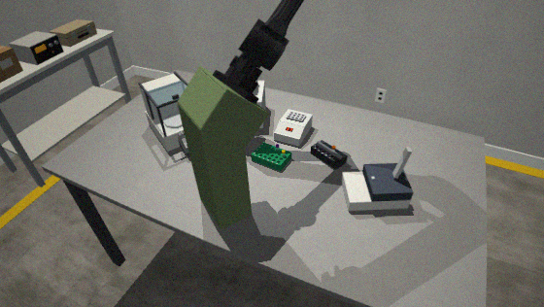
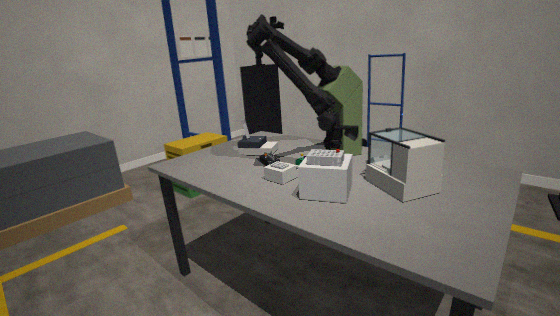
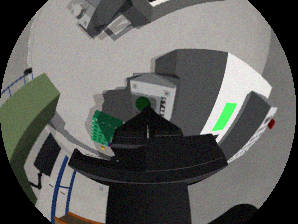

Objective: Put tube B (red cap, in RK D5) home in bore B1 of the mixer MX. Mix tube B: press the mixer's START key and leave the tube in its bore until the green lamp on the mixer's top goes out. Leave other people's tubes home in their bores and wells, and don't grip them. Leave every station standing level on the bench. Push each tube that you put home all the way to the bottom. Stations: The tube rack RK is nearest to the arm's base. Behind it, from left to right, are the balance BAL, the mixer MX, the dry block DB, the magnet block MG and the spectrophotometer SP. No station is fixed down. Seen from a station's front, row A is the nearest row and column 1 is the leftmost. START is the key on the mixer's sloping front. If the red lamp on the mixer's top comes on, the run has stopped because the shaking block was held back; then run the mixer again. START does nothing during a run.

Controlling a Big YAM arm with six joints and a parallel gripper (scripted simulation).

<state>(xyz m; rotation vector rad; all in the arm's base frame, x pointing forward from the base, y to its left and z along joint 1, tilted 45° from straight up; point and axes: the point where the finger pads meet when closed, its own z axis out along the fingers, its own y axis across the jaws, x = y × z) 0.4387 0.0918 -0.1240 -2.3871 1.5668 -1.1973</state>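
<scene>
Now: hand 10 mm past the green start key and 20 mm above it. From my hand the other things lie so: purple-capped tube 80 mm behind, 180 mm to the right, 60 mm below; tube B 140 mm ahead, 80 mm to the left, 70 mm above; grey shaking block 160 mm ahead, 40 mm to the left, 60 mm above.
</scene>
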